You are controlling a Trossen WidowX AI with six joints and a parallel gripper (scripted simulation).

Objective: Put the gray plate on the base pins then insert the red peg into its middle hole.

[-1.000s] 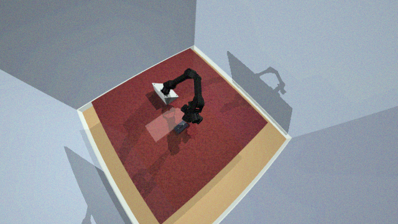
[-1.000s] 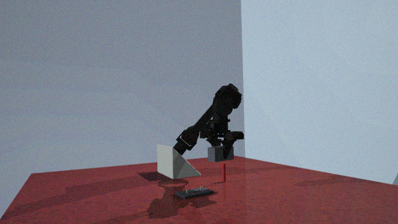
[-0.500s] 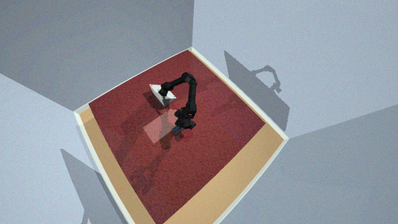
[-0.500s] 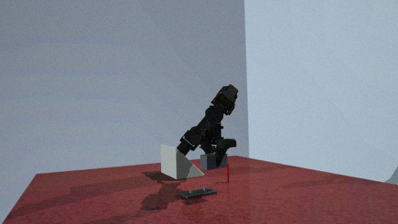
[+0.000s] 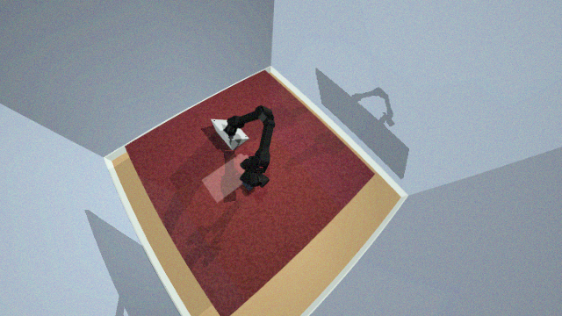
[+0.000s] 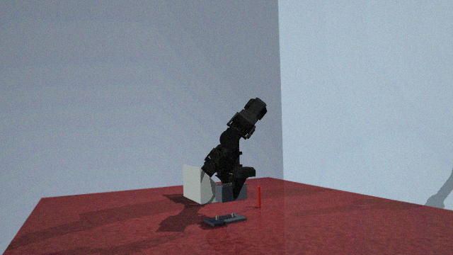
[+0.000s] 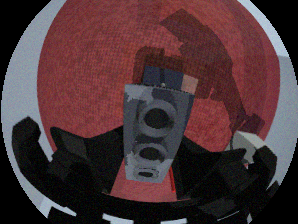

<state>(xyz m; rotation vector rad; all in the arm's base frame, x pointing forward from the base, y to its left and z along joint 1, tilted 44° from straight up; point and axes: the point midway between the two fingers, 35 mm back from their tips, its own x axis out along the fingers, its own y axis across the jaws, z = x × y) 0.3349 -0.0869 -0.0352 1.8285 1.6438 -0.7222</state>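
Right now my gripper tip is 1 cm past the dark base, 2 cm to the left of it and 7 cm above it. Also, from my gripper tip: red peg (8 cm behind, 18 cm to the left, 3 cm below); gray plate (3 cm above).
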